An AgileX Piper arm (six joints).
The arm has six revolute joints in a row. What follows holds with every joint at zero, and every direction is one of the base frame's.
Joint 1 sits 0.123 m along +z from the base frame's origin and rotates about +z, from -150 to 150 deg.
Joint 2 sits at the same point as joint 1 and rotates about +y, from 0 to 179.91 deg.
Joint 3 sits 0.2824 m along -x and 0.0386 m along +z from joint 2 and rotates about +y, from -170 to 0 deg.
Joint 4 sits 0.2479 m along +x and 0.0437 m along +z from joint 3 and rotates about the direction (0.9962, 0, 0.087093), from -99.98 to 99.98 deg.
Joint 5 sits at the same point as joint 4 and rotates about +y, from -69.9 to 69.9 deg.
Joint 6 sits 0.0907 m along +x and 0.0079 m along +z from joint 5 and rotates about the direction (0.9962, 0, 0.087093), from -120 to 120 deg.
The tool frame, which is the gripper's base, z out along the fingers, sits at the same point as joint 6; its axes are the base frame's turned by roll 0, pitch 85.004 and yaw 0 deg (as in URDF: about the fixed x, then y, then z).
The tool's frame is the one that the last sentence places.
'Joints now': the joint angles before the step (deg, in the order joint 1, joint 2, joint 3, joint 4, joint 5, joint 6). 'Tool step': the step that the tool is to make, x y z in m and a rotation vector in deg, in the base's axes. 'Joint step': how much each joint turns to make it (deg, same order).
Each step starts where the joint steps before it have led.
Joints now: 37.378, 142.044, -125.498, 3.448, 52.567, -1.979
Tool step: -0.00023, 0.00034, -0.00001, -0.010, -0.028, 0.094
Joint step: 0.044, 0.003, -0.002, 0.000, -0.015, -0.057
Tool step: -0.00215, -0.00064, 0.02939, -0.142, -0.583, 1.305
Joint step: 0.064, -1.599, -3.500, -0.046, 4.783, -1.061
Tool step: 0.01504, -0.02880, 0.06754, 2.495, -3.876, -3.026
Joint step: -3.466, -2.553, -9.672, -0.243, 7.634, 0.000
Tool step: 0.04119, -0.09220, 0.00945, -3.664, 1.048, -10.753
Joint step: -10.580, -1.311, -0.157, -2.709, 4.146, 0.000
